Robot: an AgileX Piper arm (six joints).
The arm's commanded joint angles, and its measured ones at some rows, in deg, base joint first. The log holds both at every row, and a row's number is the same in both.
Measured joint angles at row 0:
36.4 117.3 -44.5 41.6 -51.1 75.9
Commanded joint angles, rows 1 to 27:
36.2 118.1 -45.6 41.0 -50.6 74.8
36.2 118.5 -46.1 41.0 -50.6 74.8
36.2 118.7 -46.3 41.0 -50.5 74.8
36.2 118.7 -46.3 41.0 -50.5 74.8
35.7 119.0 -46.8 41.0 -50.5 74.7
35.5 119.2 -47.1 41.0 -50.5 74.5
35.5 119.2 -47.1 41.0 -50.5 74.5
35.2 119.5 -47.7 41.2 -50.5 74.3
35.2 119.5 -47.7 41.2 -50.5 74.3
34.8 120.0 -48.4 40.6 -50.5 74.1
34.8 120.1 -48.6 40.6 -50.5 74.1
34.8 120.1 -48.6 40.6 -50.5 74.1
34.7 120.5 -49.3 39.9 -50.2 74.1
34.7 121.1 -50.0 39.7 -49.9 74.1
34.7 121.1 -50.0 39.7 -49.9 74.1
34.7 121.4 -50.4 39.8 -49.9 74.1
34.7 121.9 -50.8 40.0 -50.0 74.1
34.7 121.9 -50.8 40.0 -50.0 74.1
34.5 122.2 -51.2 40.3 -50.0 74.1
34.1 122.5 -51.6 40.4 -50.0 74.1
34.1 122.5 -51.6 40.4 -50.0 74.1
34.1 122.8 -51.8 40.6 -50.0 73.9
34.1 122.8 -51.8 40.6 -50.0 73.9
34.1 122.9 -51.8 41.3 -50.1 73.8
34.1 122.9 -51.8 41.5 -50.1 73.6
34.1 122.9 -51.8 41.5 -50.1 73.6
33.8 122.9 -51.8 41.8 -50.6 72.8
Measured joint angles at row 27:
34.5 122.8 -51.0 41.4 -50.0 74.7
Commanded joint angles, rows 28 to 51:
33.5 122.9 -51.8 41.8 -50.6 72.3
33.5 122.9 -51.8 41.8 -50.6 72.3
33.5 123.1 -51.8 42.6 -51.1 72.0
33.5 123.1 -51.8 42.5 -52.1 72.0
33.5 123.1 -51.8 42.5 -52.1 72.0
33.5 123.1 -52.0 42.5 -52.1 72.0
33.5 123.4 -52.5 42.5 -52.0 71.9
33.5 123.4 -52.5 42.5 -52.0 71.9
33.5 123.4 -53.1 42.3 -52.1 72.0
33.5 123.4 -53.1 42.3 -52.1 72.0
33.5 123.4 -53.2 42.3 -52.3 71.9
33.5 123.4 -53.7 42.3 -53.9 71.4
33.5 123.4 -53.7 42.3 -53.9 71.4
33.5 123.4 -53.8 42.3 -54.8 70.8
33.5 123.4 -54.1 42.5 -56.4 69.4
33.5 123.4 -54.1 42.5 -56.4 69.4
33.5 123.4 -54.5 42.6 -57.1 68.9
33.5 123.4 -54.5 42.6 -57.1 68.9
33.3 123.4 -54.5 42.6 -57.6 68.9
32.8 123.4 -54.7 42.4 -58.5 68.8
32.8 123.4 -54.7 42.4 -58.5 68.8
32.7 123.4 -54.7 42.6 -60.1 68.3
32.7 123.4 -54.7 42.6 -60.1 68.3
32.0 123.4 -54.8 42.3 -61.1 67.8
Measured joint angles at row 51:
33.9 123.8 -52.8 43.9 -51.4 69.8
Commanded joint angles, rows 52 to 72:
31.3 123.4 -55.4 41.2 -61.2 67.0
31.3 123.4 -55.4 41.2 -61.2 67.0
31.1 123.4 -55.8 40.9 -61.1 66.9
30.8 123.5 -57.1 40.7 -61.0 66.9
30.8 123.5 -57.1 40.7 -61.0 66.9
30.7 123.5 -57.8 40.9 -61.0 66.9
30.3 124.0 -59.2 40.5 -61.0 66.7
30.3 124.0 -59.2 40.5 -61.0 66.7
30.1 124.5 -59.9 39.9 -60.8 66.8
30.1 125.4 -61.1 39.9 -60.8 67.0
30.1 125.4 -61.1 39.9 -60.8 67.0
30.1 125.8 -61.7 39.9 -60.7 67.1
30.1 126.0 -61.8 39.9 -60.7 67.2
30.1 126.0 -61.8 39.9 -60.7 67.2
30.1 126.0 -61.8 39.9 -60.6 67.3
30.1 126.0 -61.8 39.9 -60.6 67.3
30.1 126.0 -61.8 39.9 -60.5 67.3
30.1 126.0 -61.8 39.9 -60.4 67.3
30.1 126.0 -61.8 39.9 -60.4 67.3
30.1 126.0 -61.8 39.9 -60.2 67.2
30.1 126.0 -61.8 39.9 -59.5 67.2
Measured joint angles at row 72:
32.8 126.1 -56.8 44.9 -47.4 67.7
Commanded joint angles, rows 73 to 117:
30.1 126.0 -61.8 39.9 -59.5 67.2
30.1 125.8 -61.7 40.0 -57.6 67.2
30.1 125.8 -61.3 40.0 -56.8 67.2
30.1 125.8 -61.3 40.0 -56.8 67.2
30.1 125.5 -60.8 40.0 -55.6 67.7
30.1 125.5 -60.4 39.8 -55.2 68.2
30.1 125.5 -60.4 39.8 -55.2 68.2
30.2 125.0 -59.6 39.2 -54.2 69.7
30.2 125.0 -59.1 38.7 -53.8 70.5
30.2 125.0 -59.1 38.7 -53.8 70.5
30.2 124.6 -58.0 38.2 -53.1 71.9
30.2 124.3 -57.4 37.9 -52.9 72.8
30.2 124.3 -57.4 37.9 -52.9 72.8
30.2 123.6 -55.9 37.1 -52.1 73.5
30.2 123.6 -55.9 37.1 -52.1 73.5
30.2 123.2 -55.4 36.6 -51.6 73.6
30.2 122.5 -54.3 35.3 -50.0 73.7
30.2 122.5 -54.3 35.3 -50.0 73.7
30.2 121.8 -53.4 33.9 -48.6 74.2
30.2 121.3 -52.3 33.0 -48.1 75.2
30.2 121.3 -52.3 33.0 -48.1 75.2
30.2 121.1 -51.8 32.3 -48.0 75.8
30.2 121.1 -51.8 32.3 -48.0 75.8
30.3 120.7 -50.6 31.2 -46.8 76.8
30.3 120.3 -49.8 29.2 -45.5 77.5
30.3 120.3 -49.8 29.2 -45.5 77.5
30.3 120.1 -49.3 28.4 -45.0 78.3
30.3 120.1 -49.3 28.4 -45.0 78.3
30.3 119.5 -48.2 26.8 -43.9 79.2
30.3 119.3 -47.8 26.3 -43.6 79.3
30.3 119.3 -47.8 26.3 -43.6 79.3
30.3 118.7 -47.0 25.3 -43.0 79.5
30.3 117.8 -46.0 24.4 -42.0 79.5
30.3 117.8 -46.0 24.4 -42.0 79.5
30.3 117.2 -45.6 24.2 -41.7 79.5
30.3 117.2 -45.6 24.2 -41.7 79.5
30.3 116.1 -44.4 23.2 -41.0 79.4
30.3 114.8 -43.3 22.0 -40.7 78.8
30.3 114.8 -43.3 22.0 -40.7 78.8
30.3 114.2 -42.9 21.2 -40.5 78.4
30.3 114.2 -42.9 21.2 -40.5 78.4
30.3 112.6 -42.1 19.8 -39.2 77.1
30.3 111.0 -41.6 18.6 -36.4 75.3
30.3 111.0 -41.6 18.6 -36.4 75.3
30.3 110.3 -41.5 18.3 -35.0 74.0
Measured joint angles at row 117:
30.5 112.9 -42.0 20.4 -38.3 77.4
